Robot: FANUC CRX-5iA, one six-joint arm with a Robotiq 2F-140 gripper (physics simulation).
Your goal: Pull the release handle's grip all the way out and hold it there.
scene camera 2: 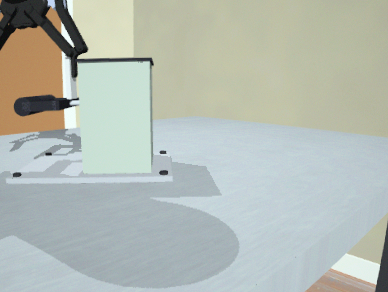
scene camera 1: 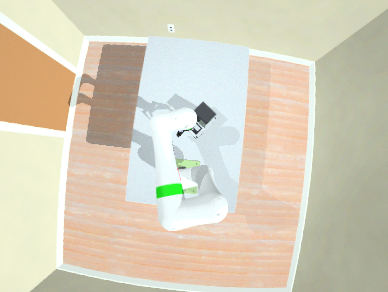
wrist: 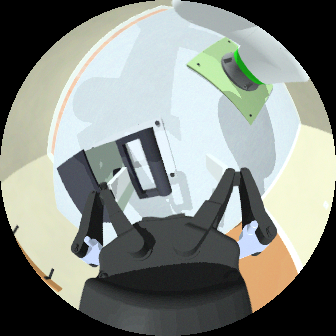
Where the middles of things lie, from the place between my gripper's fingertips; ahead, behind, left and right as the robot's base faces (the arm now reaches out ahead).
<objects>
Now: hand 90 mm short of the base plate [wrist: 156,123], 60 mm to the left of it and 110 mm above it.
</objects>
